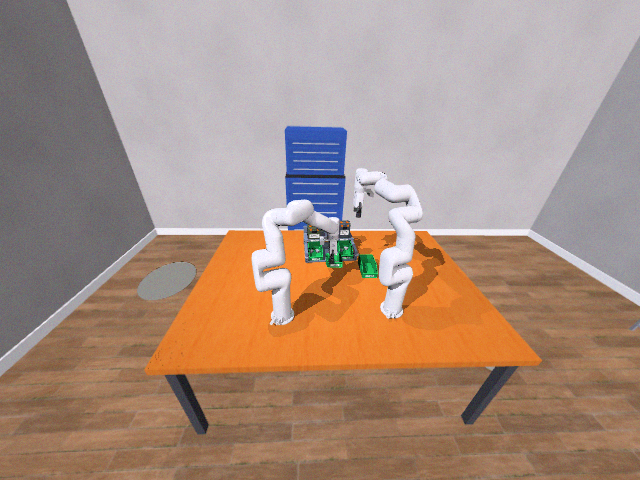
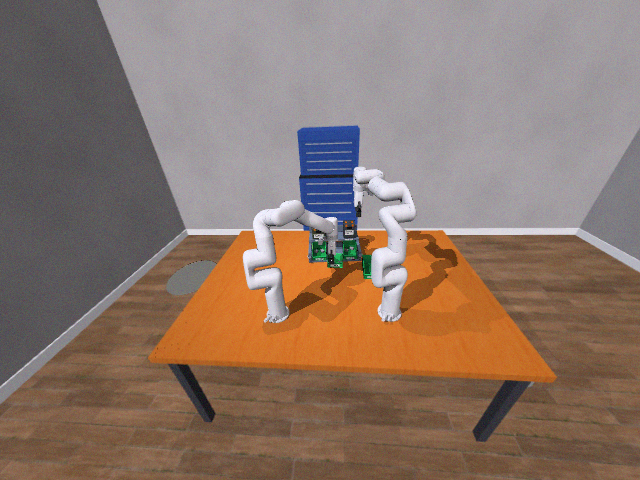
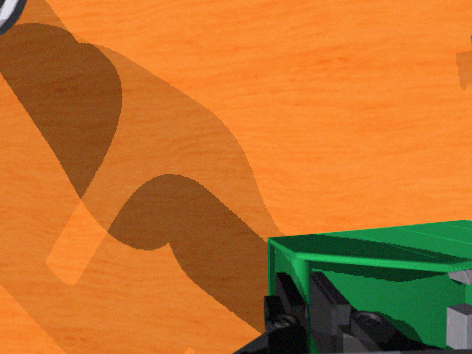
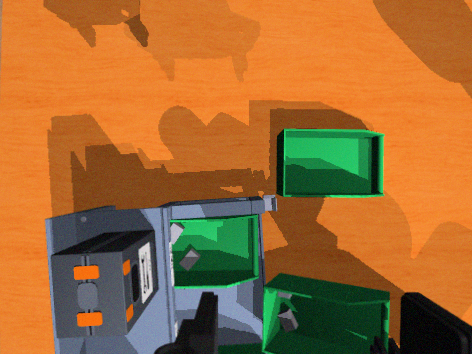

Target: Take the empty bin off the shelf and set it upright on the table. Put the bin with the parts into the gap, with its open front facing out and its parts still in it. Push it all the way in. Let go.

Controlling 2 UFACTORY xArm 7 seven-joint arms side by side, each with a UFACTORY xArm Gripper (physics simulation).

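Places are measured from the left arm's base along level axes (x back, y right, z up), in millimetres.
Pixels of known places: left gripper, between the fingertips: (image 1: 331, 263) (image 2: 331, 263) (image 3: 297, 299) (image 4: 382, 347); right gripper, between the fingertips: (image 1: 357, 214) (image 2: 358, 213) (image 4: 308, 323); left arm's base, origin of its link: (image 1: 282, 315) (image 2: 278, 313); right arm's base, origin of its link: (image 1: 391, 309) (image 2: 389, 312).
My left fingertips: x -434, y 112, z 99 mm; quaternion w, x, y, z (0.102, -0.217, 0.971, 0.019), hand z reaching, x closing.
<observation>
For each thing: its middle in the pictures, then the offset to it from my left fingertips. "spot": a spot on its surface instead.
- empty green bin, middle of its body: (image 4: 332, 164) (image 2: 370, 266) (image 1: 367, 265) dx -163, dy +209, dz -62 mm
- grey-blue shelf, a spot on its surface: (image 4: 215, 206) spot: dx -300, dy +71, dz -14 mm
- green bin with the parts, middle of its body: (image 3: 428, 323) (image 4: 324, 322) (image 2: 335, 260) (image 1: 333, 260) dx -77, dy -12, dz -26 mm
- dark case with orange latches, middle of its body: (image 4: 113, 275) (image 2: 348, 229) (image 1: 343, 229) dx -370, dy -47, dz +64 mm
The empty green bin (image 1: 368, 266) (image 2: 367, 267) (image 4: 320, 155) stands upright on the table, to the right of the grey-blue shelf (image 4: 215, 206). The green bin with the parts (image 1: 334, 264) (image 2: 336, 263) (image 3: 390, 250) (image 4: 345, 320) is at the shelf's front edge, before the gap between two shelved bins; small grey parts lie inside it. My left gripper (image 1: 333, 255) (image 2: 331, 257) (image 3: 297, 299) is shut on this bin's wall, one finger on each side. My right gripper (image 1: 358, 212) (image 2: 358, 211) (image 4: 308, 323) is open and empty, high above the shelf. Whether the held bin touches the shelf is unclear.
Green bins (image 1: 315, 251) (image 1: 347, 249) (image 2: 319, 250) stand in the shelf on both sides of the gap. A dark case with orange latches (image 4: 105, 295) stands on the shelf's upper part. A tall blue panel (image 1: 315, 136) (image 2: 328, 136) rises behind the table.
</observation>
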